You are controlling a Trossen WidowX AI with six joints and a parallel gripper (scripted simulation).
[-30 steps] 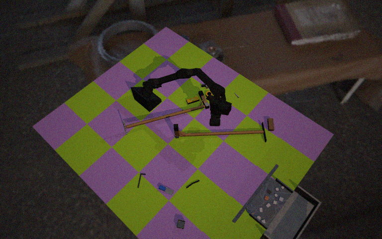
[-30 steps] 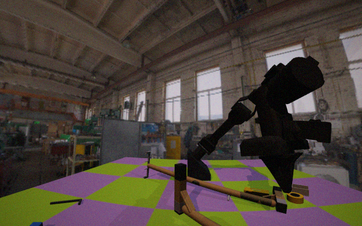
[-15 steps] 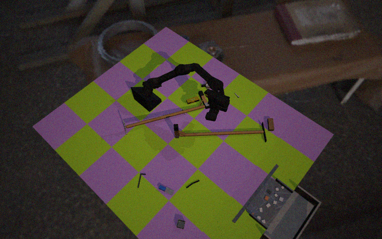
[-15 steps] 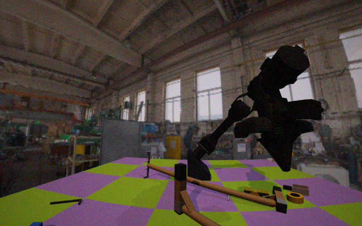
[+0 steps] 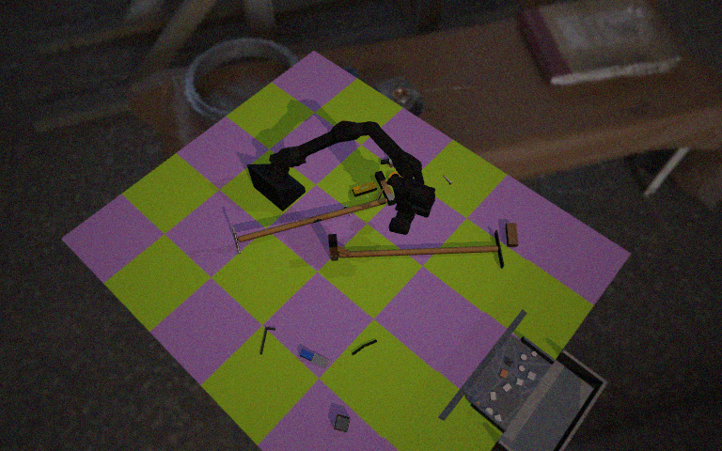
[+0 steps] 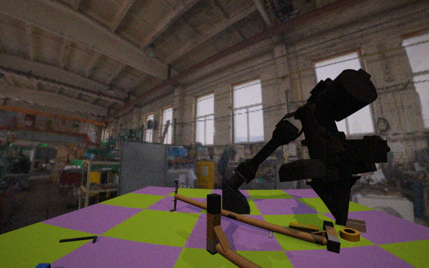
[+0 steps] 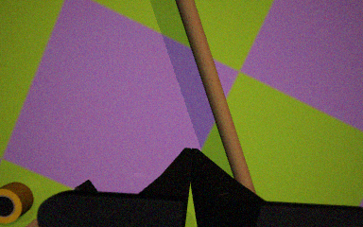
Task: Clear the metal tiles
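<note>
Now: the long scraper 5 cm ahead of my gripper tip, 2 cm to the right of it and 7 cm below it. Round my gripper tip: grey box 27 cm behind, 23 cm to the left, 13 cm below; curved black strip 14 cm ahead, 39 cm to the right, 13 cm below; yellow tape roll 21 cm behind, 18 cm to the left, 12 cm below.
</note>
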